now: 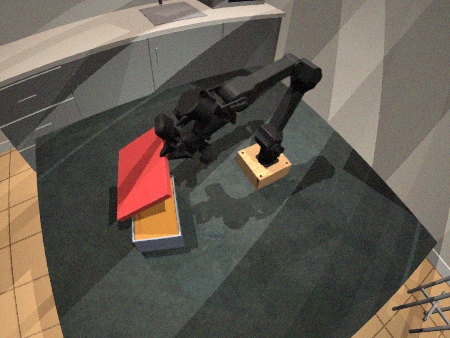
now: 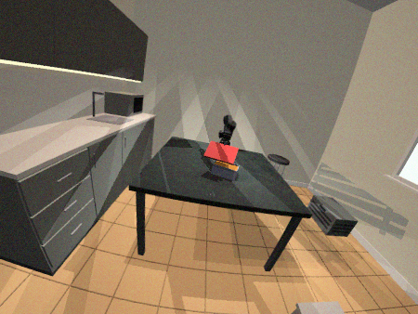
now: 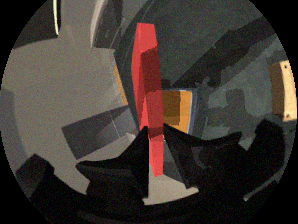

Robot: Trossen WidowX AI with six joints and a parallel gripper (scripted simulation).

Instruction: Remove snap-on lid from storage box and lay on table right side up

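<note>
The lid lies 7 cm ahead of my gripper tip, 4 cm below it and 2 cm to the right of it. Also, from my gripper tip: storage box: 19 cm below, 7 cm ahead, 4 cm to the left.
</note>
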